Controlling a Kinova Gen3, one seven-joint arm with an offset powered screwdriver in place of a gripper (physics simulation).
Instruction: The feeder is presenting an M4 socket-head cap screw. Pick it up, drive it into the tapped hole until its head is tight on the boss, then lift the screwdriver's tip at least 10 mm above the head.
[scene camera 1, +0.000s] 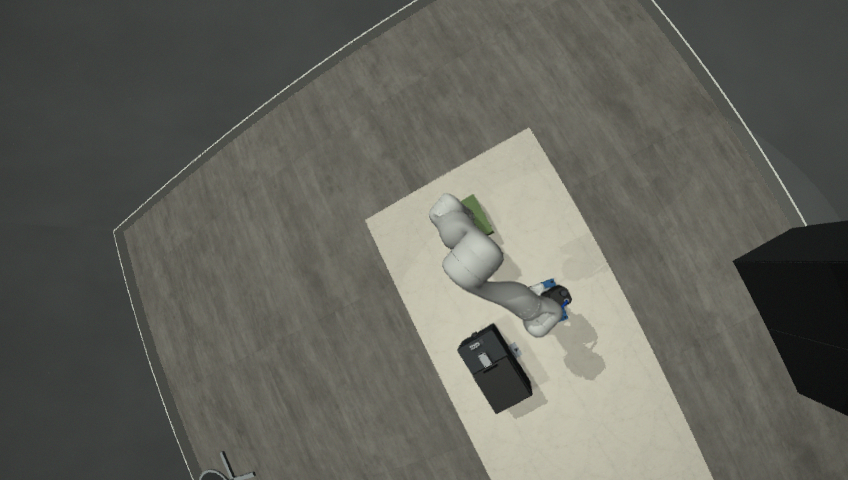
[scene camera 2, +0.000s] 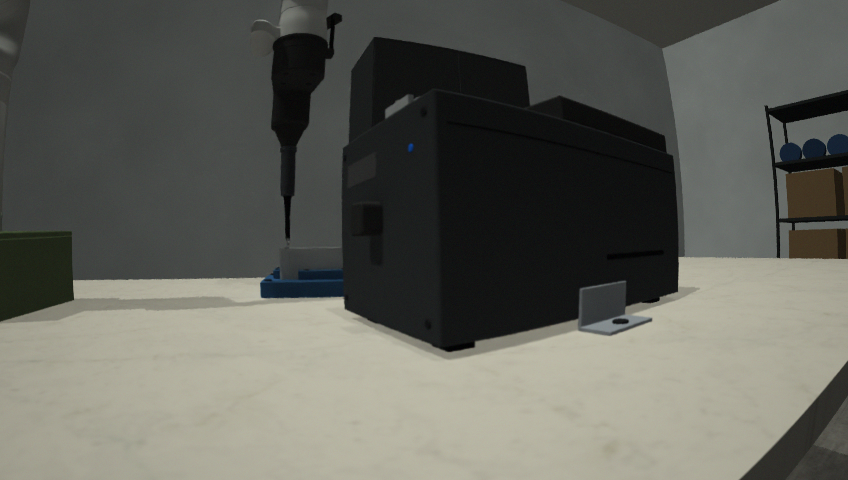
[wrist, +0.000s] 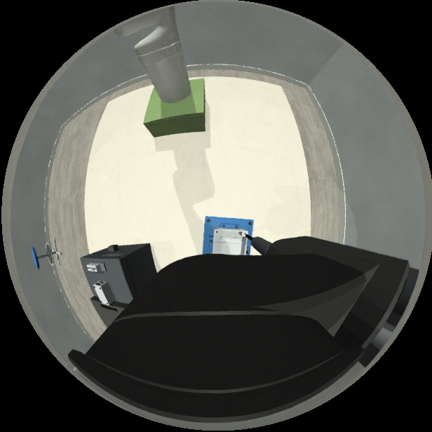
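My screwdriver (scene camera 2: 287, 237) (wrist: 246, 235) points straight down, with its tip just above a corner of the light grey housing (scene camera 2: 318, 258) (wrist: 229, 241). A small, bright cap screw (scene camera 2: 287, 243) is at the bit's tip, upright, its lower end at the top of that corner. How far it sits in the hole is too small to tell. The housing sits on a blue fixture (scene camera 1: 548, 283) (scene camera 2: 302, 290) (wrist: 214, 221). The black feeder (scene camera 1: 505, 383) (scene camera 2: 535, 208) (wrist: 138, 267) stands apart from the fixture. In scene camera 1 the arm hides the tip and most of the housing.
A green block (scene camera 1: 477, 215) (scene camera 2: 35, 273) (wrist: 192, 107) is beside the arm's base. A small grey angle bracket (scene camera 1: 515, 349) (scene camera 2: 602, 304) is beside the feeder. A large black cabinet (scene camera 1: 788, 297) stands off the table's side. A shelf rack (scene camera 2: 774, 178) with boxes is at the far right.
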